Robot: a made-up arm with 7 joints. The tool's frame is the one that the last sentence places. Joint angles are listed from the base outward.
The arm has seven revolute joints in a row. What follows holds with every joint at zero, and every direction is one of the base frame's.
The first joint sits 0.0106 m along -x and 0.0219 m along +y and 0.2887 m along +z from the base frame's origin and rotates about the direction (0, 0.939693, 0.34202), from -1.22 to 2.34 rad.
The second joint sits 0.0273 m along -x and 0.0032 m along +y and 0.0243 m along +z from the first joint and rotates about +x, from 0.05 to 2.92 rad.
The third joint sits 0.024 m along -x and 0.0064 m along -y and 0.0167 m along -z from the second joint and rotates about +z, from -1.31 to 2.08 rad.
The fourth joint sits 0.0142 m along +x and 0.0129 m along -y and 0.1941 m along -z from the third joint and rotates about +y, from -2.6 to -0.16 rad.
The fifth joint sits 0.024 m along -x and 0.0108 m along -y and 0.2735 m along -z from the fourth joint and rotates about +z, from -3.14 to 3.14 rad.
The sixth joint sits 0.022 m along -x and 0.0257 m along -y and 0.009 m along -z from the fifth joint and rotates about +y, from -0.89 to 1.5 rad.
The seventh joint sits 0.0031 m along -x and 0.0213 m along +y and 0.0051 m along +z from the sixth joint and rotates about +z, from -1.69 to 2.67 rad.
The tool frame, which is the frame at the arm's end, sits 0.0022 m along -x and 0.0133 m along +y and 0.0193 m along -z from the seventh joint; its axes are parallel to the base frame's.
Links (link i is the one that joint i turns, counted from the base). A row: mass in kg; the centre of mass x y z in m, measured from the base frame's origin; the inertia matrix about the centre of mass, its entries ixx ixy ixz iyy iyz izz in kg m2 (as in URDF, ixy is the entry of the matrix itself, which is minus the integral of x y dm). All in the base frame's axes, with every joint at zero. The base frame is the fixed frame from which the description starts. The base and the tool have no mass.
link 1: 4.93; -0.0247 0.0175 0.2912; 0.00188 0 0 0.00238 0.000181 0.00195
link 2: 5.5; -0.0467 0.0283 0.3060; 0.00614 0 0 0.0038 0 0.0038
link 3: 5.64; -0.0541 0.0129 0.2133; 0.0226 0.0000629 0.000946 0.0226 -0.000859 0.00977
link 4: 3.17; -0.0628 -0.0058 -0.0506; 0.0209 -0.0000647 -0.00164 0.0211 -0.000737 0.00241
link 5: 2.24; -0.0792 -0.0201 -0.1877; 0.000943 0 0 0.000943 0 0.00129
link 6: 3.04; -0.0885 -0.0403 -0.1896; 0.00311 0 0 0.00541 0 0.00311
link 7: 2.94; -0.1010 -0.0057 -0.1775; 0.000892 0 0 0.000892 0 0.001
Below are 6 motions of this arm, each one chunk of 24 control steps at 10 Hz.
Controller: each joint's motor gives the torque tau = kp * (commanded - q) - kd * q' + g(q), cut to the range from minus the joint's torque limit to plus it. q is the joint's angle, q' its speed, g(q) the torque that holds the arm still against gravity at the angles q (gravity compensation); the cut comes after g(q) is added. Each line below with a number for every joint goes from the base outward.
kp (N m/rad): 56 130 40 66 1.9 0.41 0.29
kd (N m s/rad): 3 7.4 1.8 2.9 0.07 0.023 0.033
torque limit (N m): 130 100 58 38 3.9 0.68 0.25
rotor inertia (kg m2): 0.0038 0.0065 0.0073 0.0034 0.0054 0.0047 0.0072
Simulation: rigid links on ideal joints. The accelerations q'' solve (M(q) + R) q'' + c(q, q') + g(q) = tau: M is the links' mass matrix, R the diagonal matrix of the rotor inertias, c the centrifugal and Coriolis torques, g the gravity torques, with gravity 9.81 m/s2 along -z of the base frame. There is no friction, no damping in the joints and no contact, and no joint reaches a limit. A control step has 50 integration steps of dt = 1/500 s. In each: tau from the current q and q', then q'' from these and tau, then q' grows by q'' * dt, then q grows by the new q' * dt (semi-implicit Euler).
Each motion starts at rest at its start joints. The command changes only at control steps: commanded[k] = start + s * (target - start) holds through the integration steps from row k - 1 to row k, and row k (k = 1, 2, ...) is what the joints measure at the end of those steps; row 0 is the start. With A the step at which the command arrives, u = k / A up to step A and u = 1 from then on. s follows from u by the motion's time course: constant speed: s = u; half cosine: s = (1 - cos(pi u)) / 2; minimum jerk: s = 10 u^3 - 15 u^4 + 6 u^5; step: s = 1 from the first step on.
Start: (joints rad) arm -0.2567 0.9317 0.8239 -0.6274 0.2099 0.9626 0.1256
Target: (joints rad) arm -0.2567 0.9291 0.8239 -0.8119 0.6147 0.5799 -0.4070
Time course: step
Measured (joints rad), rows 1 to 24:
1: -0.1919 0.9017 0.8093 -0.7518 0.3336 0.9297 0.0380
2: -0.2077 0.9085 0.8164 -0.7800 0.5788 0.8166 -0.1558
3: -0.2488 0.9219 0.8218 -0.8047 0.7022 0.6559 -0.3459
4: -0.2871 0.9368 0.8205 -0.8344 0.7105 0.4907 -0.4798
5: -0.3099 0.9483 0.8219 -0.8539 0.7096 0.3667 -0.5522
6: -0.3116 0.9534 0.8283 -0.8579 0.7356 0.3099 -0.5694
7: -0.2970 0.9520 0.8358 -0.8480 0.7430 0.3241 -0.5401
8: -0.2751 0.9456 0.8389 -0.8305 0.6943 0.3954 -0.4828
9: -0.2537 0.9356 0.8347 -0.8117 0.6092 0.5006 -0.4234
10: -0.2375 0.9243 0.8256 -0.7960 0.5383 0.6140 -0.3818
11: -0.2285 0.9148 0.8165 -0.7861 0.5136 0.7103 -0.3631
12: -0.2272 0.9099 0.8110 -0.7837 0.5281 0.7675 -0.3613
13: -0.2334 0.9109 0.8101 -0.7886 0.5571 0.7737 -0.3681
14: -0.2447 0.9168 0.8133 -0.7987 0.5859 0.7308 -0.3789
15: -0.2573 0.9254 0.8191 -0.8107 0.6144 0.6538 -0.3918
16: -0.2677 0.9337 0.8254 -0.8215 0.6441 0.5652 -0.4053
17: -0.2736 0.9396 0.8307 -0.8283 0.6681 0.4885 -0.4168
18: -0.2745 0.9420 0.8335 -0.8301 0.6764 0.4420 -0.4239
19: -0.2711 0.9408 0.8332 -0.8270 0.6652 0.4347 -0.4255
20: -0.2650 0.9368 0.8303 -0.8206 0.6403 0.4650 -0.4230
21: -0.2579 0.9312 0.8257 -0.8129 0.6126 0.5220 -0.4180
22: -0.2515 0.9258 0.8212 -0.8060 0.5914 0.5886 -0.4120
23: -0.2470 0.9219 0.8181 -0.8015 0.5806 0.6464 -0.4056
24: -0.2454 0.9205 0.8172 -0.8002 0.5793 0.6810 -0.4000

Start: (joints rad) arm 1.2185 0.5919 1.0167 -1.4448 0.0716 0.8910 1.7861
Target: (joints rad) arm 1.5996 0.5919 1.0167 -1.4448 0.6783 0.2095 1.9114
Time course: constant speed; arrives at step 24
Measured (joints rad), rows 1 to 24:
1: 1.2278 0.5933 1.0131 -1.4470 0.0919 0.8848 1.7878
2: 1.2431 0.5934 1.0112 -1.4492 0.1373 0.8651 1.7917
3: 1.2600 0.5928 1.0114 -1.4489 0.1797 0.8311 1.7985
4: 1.2775 0.5922 1.0127 -1.4473 0.1997 0.7879 1.8076
5: 1.2956 0.5916 1.0145 -1.4453 0.2056 0.7432 1.8158
6: 1.3139 0.5911 1.0168 -1.4433 0.2154 0.7042 1.8208
7: 1.3319 0.5907 1.0190 -1.4420 0.2362 0.6746 1.8223
8: 1.3489 0.5906 1.0203 -1.4417 0.2639 0.6535 1.8224
9: 1.3643 0.5909 1.0202 -1.4425 0.2932 0.6366 1.8234
10: 1.3786 0.5914 1.0191 -1.4438 0.3228 0.6188 1.8267
11: 1.3926 0.5919 1.0174 -1.4451 0.3531 0.5958 1.8328
12: 1.4069 0.5922 1.0157 -1.4460 0.3834 0.5662 1.8410
13: 1.4220 0.5922 1.0145 -1.4464 0.4117 0.5312 1.8503
14: 1.4379 0.5920 1.0142 -1.4462 0.4365 0.4940 1.8592
15: 1.4544 0.5917 1.0146 -1.4455 0.4586 0.4582 1.8665
16: 1.4713 0.5915 1.0157 -1.4447 0.4796 0.4264 1.8718
17: 1.4883 0.5913 1.0168 -1.4441 0.5015 0.3993 1.8753
18: 1.5049 0.5913 1.0178 -1.4437 0.5249 0.3760 1.8777
19: 1.5211 0.5913 1.0183 -1.4436 0.5501 0.3541 1.8801
20: 1.5367 0.5914 1.0181 -1.4439 0.5767 0.3311 1.8835
21: 1.5520 0.5916 1.0175 -1.4444 0.6040 0.3053 1.8883
22: 1.5672 0.5917 1.0168 -1.4448 0.6314 0.2762 1.8943
23: 1.5825 0.5918 1.0160 -1.4452 0.6581 0.2445 1.9011
24: 1.5980 0.5918 1.0156 -1.4453 0.6839 0.2116 1.9080

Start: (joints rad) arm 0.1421 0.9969 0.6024 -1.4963 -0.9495 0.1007 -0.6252
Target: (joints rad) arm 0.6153 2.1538 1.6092 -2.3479 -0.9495 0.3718 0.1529
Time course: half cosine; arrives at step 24
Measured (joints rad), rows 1 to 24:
1: 0.1456 0.9997 0.6022 -1.4982 -0.9438 0.1021 -0.6249
2: 0.1564 1.0092 0.6037 -1.5050 -0.9250 0.1050 -0.6230
3: 0.1729 1.0273 0.6117 -1.5183 -0.8968 0.1072 -0.6167
4: 0.1924 1.0554 0.6306 -1.5383 -0.8721 0.1076 -0.6021
5: 0.2130 1.0945 0.6635 -1.5652 -0.8625 0.1082 -0.5765
6: 0.2332 1.1443 0.7118 -1.5989 -0.8712 0.1131 -0.5403
7: 0.2523 1.2038 0.7744 -1.6388 -0.8939 0.1266 -0.4953
8: 0.2704 1.2712 0.8478 -1.6845 -0.9241 0.1515 -0.4444
9: 0.2881 1.3441 0.9268 -1.7358 -0.9561 0.1876 -0.3906
10: 0.3069 1.4204 1.0065 -1.7920 -0.9849 0.2307 -0.3369
11: 0.3282 1.4983 1.0829 -1.8516 -1.0066 0.2741 -0.2858
12: 0.3531 1.5762 1.1538 -1.9126 -1.0186 0.3103 -0.2385
13: 0.3819 1.6531 1.2182 -1.9731 -1.0201 0.3335 -0.1949
14: 0.4140 1.7279 1.2763 -2.0315 -1.0120 0.3416 -0.1539
15: 0.4482 1.7999 1.3290 -2.0871 -0.9970 0.3364 -0.1138
16: 0.4826 1.8682 1.3772 -2.1392 -0.9786 0.3224 -0.0733
17: 0.5153 1.9315 1.4218 -2.1876 -0.9608 0.3060 -0.0322
18: 0.5443 1.9890 1.4633 -2.2317 -0.9472 0.2928 0.0086
19: 0.5680 2.0394 1.5021 -2.2706 -0.9402 0.2871 0.0473
20: 0.5857 2.0819 1.5377 -2.3033 -0.9409 0.2909 0.0818
21: 0.5976 2.1156 1.5691 -2.3291 -0.9488 0.3038 0.1102
22: 0.6041 2.1400 1.5945 -2.3475 -0.9615 0.3236 0.1310
23: 0.6065 2.1548 1.6120 -2.3583 -0.9751 0.3466 0.1437
24: 0.6058 2.1600 1.6201 -2.3617 -0.9857 0.3680 0.1483

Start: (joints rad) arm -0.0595 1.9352 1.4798 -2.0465 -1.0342 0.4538 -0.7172
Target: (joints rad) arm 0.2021 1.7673 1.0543 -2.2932 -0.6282 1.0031 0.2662
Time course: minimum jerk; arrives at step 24
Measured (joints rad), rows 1 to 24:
1: -0.0595 1.9351 1.4797 -2.0466 -1.0342 0.4539 -0.7171
2: -0.0594 1.9345 1.4793 -2.0474 -1.0344 0.4550 -0.7160
3: -0.0588 1.9327 1.4776 -2.0498 -1.0349 0.4590 -0.7119
4: -0.0570 1.9295 1.4735 -2.0544 -1.0347 0.4686 -0.7022
5: -0.0532 1.9248 1.4657 -2.0616 -1.0320 0.4861 -0.6840
6: -0.0462 1.9185 1.4529 -2.0713 -1.0241 0.5124 -0.6555
7: -0.0353 1.9108 1.4343 -2.0835 -1.0090 0.5464 -0.6157
8: -0.0202 1.9016 1.4094 -2.0978 -0.9853 0.5852 -0.5650
9: -0.0009 1.8910 1.3785 -2.1137 -0.9531 0.6252 -0.5046
10: 0.0216 1.8792 1.3427 -2.1308 -0.9133 0.6631 -0.4362
11: 0.0464 1.8665 1.3035 -2.1489 -0.8684 0.6971 -0.3619
12: 0.0719 1.8531 1.2629 -2.1677 -0.8212 0.7276 -0.2832
13: 0.0968 1.8396 1.2231 -2.1868 -0.7754 0.7567 -0.2019
14: 0.1199 1.8265 1.1859 -2.2059 -0.7338 0.7871 -0.1201
15: 0.1403 1.8142 1.1528 -2.2244 -0.6988 0.8210 -0.0400
16: 0.1576 1.8031 1.1246 -2.2416 -0.6711 0.8587 0.0356
17: 0.1718 1.7934 1.1014 -2.2568 -0.6507 0.8988 0.1038
18: 0.1830 1.7852 1.0831 -2.2695 -0.6364 0.9381 0.1623
19: 0.1918 1.7785 1.0691 -2.2793 -0.6265 0.9727 0.2095
20: 0.1983 1.7735 1.0588 -2.2864 -0.6196 0.9993 0.2448
21: 0.2028 1.7701 1.0519 -2.2908 -0.6145 1.0158 0.2686
22: 0.2055 1.7680 1.0481 -2.2931 -0.6113 1.0218 0.2822
23: 0.2064 1.7672 1.0471 -2.2938 -0.6109 1.0188 0.2871
24: 0.2058 1.7670 1.0485 -2.2935 -0.6139 1.0101 0.2855

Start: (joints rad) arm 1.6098 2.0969 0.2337 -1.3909 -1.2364 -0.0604 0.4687
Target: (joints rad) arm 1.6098 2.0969 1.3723 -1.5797 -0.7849 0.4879 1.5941
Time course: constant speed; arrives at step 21
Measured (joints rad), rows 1 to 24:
1: 1.6217 2.0896 0.2612 -1.3943 -1.2021 -0.0629 0.4729
2: 1.6306 2.0853 0.3027 -1.4043 -1.1267 -0.0629 0.4964
3: 1.6343 2.0850 0.3546 -1.4170 -1.0691 -0.0568 0.5489
4: 1.6329 2.0878 0.4145 -1.4289 -1.0609 -0.0405 0.6243
5: 1.6268 2.0925 0.4808 -1.4391 -1.0835 -0.0108 0.7055
6: 1.6171 2.0979 0.5511 -1.4481 -1.1038 0.0344 0.7775
7: 1.6060 2.1027 0.6217 -1.4569 -1.1077 0.0930 0.8347
8: 1.5964 2.1058 0.6884 -1.4657 -1.1003 0.1585 0.8799
9: 1.5905 2.1068 0.7489 -1.4743 -1.0883 0.2210 0.9190
10: 1.5892 2.1058 0.8026 -1.4828 -1.0697 0.2711 0.9573
11: 1.5923 2.1037 0.8508 -1.4910 -1.0394 0.3029 0.9995
12: 1.5986 2.1011 0.8956 -1.4991 -0.9981 0.3155 1.0487
13: 1.6063 2.0985 0.9390 -1.5072 -0.9525 0.3132 1.1063
14: 1.6137 2.0965 0.9834 -1.5155 -0.9102 0.3043 1.1711
15: 1.6194 2.0955 1.0307 -1.5244 -0.8756 0.2983 1.2397
16: 1.6224 2.0955 1.0818 -1.5336 -0.8495 0.3032 1.3078
17: 1.6224 2.0966 1.1372 -1.5432 -0.8313 0.3232 1.3715
18: 1.6197 2.0982 1.1960 -1.5530 -0.8193 0.3578 1.4289
19: 1.6149 2.0999 1.2568 -1.5628 -0.8114 0.4027 1.4795
20: 1.6093 2.1011 1.3182 -1.5723 -0.8046 0.4517 1.5250
21: 1.6039 2.1016 1.3787 -1.5815 -0.7956 0.4985 1.5678
22: 1.5836 2.1048 1.4086 -1.5857 -0.8176 0.5368 1.6038
23: 1.5694 2.1047 1.4233 -1.5873 -0.8729 0.5591 1.6208
24: 1.5648 2.1026 1.4267 -1.5849 -0.9092 0.5672 1.6135

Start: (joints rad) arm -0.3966 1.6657 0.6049 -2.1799 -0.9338 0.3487 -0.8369
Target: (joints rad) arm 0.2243 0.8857 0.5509 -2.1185 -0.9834 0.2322 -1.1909
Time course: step
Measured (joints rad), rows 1 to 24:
1: -0.0679 1.0792 0.8643 -2.3287 -1.3539 0.1796 -0.8896
2: 0.1284 0.9112 0.7664 -2.0658 -1.7282 0.3856 -0.9350
3: 0.2640 0.8817 0.6169 -1.8839 -0.9686 0.5985 -1.1447
4: 0.3705 0.8367 0.4648 -1.8720 -0.3664 0.6452 -1.2689
5: 0.4091 0.8255 0.2917 -1.9781 -0.5334 0.6369 -1.2474
6: 0.3516 0.8355 0.2221 -2.0905 -0.6664 0.5034 -1.2562
7: 0.2479 0.8572 0.3078 -2.1621 -0.5506 0.2232 -1.3199
8: 0.1623 0.8870 0.4782 -2.1804 -0.5914 -0.0821 -1.3421
9: 0.1387 0.9107 0.6388 -2.1599 -0.9813 -0.2676 -1.2749
10: 0.1648 0.9126 0.7392 -2.1200 -1.4239 -0.2086 -1.1671
11: 0.1943 0.9018 0.7576 -2.0985 -1.4927 0.0845 -1.0987
12: 0.2048 0.8963 0.6932 -2.0982 -1.2225 0.4633 -1.0781
13: 0.2108 0.8912 0.5853 -2.1035 -0.9308 0.7382 -1.0752
14: 0.2288 0.8805 0.4844 -2.1124 -0.7678 0.7812 -1.0975
15: 0.2517 0.8714 0.4275 -2.1185 -0.7182 0.5977 -1.1483
16: 0.2625 0.8692 0.4262 -2.1163 -0.7408 0.2857 -1.2091
17: 0.2550 0.8735 0.4684 -2.1093 -0.8200 -0.0218 -1.2548
18: 0.2370 0.8814 0.5303 -2.1057 -0.9392 -0.2076 -1.2692
19: 0.2190 0.8894 0.5870 -2.1102 -1.0593 -0.2120 -1.2517
20: 0.2063 0.8948 0.6196 -2.1204 -1.1355 -0.0494 -1.2148
21: 0.2001 0.8965 0.6210 -2.1301 -1.1442 0.2056 -1.1760
22: 0.2016 0.8947 0.5978 -2.1336 -1.0939 0.4478 -1.1492
23: 0.2107 0.8902 0.5648 -2.1289 -1.0138 0.5850 -1.1411
24: 0.2243 0.8847 0.5355 -2.1190 -0.9390 0.5780 -1.1509

